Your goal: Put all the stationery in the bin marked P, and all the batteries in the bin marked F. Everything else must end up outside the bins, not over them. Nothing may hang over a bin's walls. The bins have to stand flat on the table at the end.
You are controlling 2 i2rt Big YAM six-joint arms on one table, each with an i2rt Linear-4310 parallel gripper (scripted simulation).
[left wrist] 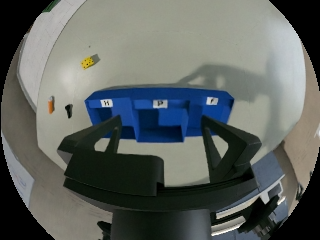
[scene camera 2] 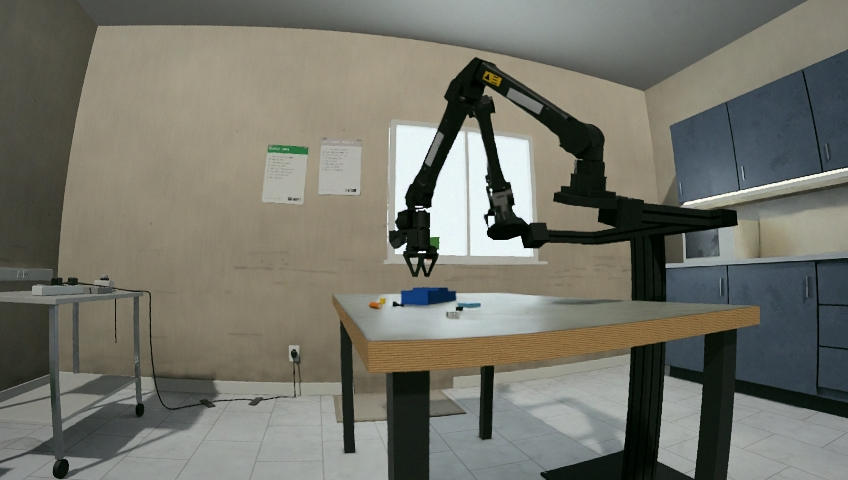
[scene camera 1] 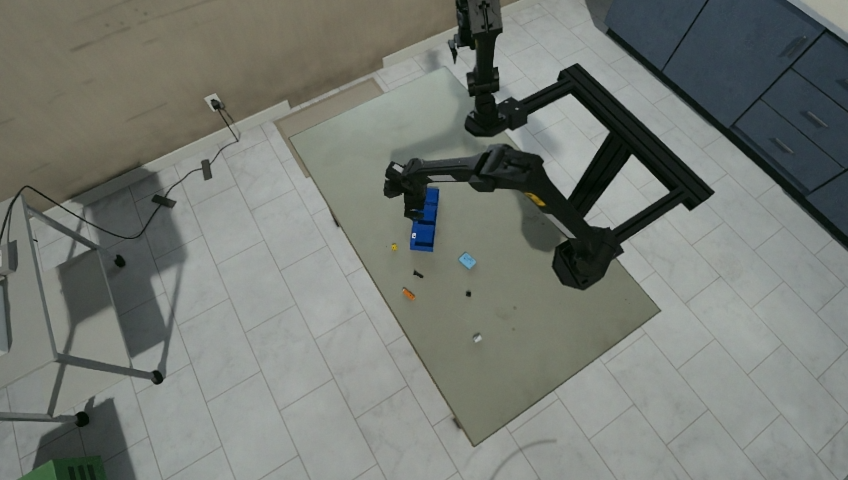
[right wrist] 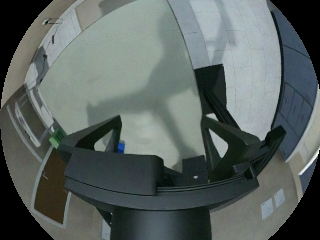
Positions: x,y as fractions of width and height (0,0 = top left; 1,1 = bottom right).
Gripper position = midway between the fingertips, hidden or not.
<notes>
In view: my left gripper (left wrist: 0.50,0.50), my right gripper (right wrist: 0.50,0.50) and a blue three-compartment bin row (scene camera 1: 0.50,0.48).
The blue three-compartment bin row is seen too in the left wrist view (left wrist: 0.50,0.48).
</notes>
